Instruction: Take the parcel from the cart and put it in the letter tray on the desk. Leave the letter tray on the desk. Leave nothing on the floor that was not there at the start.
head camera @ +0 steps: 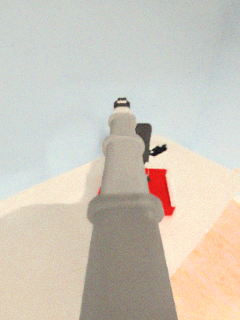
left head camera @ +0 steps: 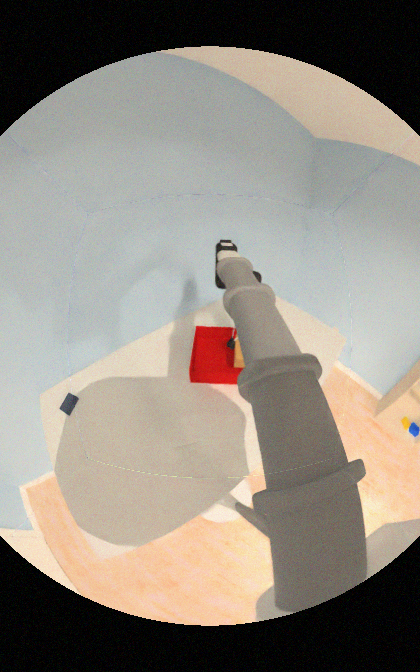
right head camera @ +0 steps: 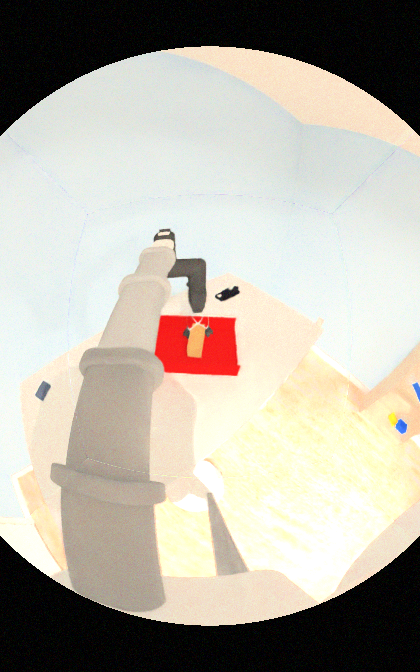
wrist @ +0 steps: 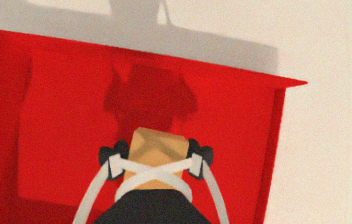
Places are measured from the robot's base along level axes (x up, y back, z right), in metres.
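Pixels of known places: gripper, between the fingertips: [wrist: 156, 152].
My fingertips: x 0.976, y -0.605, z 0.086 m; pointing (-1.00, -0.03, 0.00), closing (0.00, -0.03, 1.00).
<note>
Behind a point stands the place of what it marks.
The parcel, a tan box [left head camera: 239, 354] [right head camera: 196, 342] [wrist: 157, 157] {x 1.027, y -0.610, z 0.087 m}, is between the fingertips of my gripper [right head camera: 197, 332] [wrist: 156, 152] {x 0.976, y -0.605, z 0.086 m}, which is shut on it. In the wrist view both pads press on its sides, and a shadow of gripper and parcel falls on the tray floor beyond it. The red letter tray [head camera: 160, 190] {x 0.925, y -0.594, z 0.209 m} [left head camera: 212, 360] [right head camera: 222, 347] [wrist: 230, 125] {x 0.925, y -0.635, z 0.189 m} lies on the pale desk [head camera: 50, 245] {x 0.922, y -0.307, z -0.305 m} [left head camera: 320, 340] [right head camera: 280, 340] [wrist: 320, 150] {x 0.922, y -0.601, z 0.336 m}. The parcel is over the inside of the tray; whether it touches the tray floor I cannot tell. In the head camera view the arm hides the parcel.
A black object [head camera: 158, 149] {x 0.953, y -0.964, z 0.274 m} [right head camera: 227, 293] lies on the desk behind the tray. A dark block [left head camera: 69, 404] [right head camera: 43, 390] lies near the desk's left end. Blue walls stand behind the desk. At the right, small blue [left head camera: 414, 429] [right head camera: 401, 426] and yellow objects show on a wooden surface.
</note>
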